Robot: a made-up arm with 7 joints. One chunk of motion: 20 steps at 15 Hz.
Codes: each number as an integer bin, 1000 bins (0 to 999) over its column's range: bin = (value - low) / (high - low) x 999, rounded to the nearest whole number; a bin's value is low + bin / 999 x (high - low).
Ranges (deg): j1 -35..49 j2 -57..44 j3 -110..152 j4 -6..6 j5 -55..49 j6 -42..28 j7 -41..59
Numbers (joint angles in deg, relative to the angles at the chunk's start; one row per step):
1: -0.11 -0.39 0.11 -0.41 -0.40 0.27 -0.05
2: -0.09 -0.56 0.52 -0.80 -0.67 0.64 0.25
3: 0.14 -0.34 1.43 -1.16 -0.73 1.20 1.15
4: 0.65 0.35 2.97 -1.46 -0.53 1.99 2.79
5: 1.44 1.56 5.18 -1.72 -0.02 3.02 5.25
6: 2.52 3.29 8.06 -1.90 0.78 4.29 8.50
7: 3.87 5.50 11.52 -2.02 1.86 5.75 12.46
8: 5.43 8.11 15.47 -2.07 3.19 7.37 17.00
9: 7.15 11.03 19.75 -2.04 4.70 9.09 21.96
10: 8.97 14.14 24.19 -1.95 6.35 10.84 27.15
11: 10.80 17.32 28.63 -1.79 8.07 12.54 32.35
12: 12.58 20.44 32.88 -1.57 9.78 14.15 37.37
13: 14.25 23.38 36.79 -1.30 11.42 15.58 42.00
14: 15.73 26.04 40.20 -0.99 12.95 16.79 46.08
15: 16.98 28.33 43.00 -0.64 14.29 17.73 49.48
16: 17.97 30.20 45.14 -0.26 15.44 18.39 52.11
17: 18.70 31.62 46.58 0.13 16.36 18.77 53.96
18: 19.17 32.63 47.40 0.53 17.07 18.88 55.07
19: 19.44 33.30 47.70 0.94 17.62 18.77 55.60
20: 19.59 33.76 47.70 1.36 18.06 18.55 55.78
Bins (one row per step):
1: 415 560 420 465 524 603 409
2: 415 558 421 433 522 609 412
3: 418 560 425 403 521 617 421
4: 424 567 431 378 523 628 437
5: 433 579 439 356 528 642 462
6: 446 596 450 341 536 661 495
7: 462 618 463 331 546 681 534
8: 481 644 478 327 559 705 579
9: 501 673 495 330 573 729 629
10: 523 704 512 337 589 754 681
11: 545 735 529 350 606 778 733
12: 566 766 545 369 622 801 783
13: 586 795 560 391 638 822 829
14: 603 821 573 417 653 839 870
15: 618 844 583 446 666 852 904
16: 630 863 592 478 677 862 930
17: 639 877 597 510 685 867 949
18: 644 887 600 544 692 869 960
19: 647 893 601 578 698 867 965
20: 649 898 601 613 702 864 967

